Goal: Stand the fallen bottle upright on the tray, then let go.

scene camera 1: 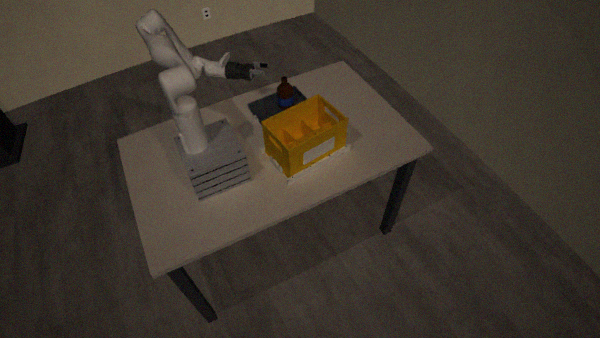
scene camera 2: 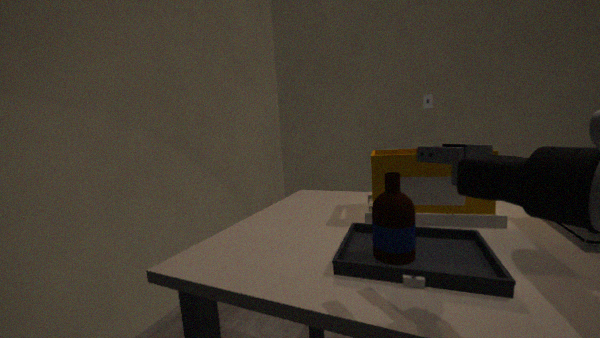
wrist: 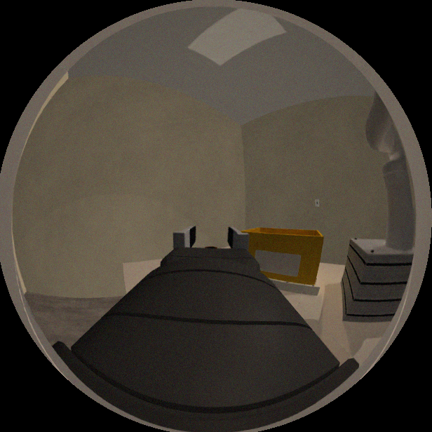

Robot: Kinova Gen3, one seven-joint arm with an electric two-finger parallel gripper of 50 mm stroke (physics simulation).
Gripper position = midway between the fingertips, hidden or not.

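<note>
My gripper (scene camera 2: 431, 152), brown bottle (scene camera 2: 393, 213). Gripper also (wrist: 211, 233).
</note>
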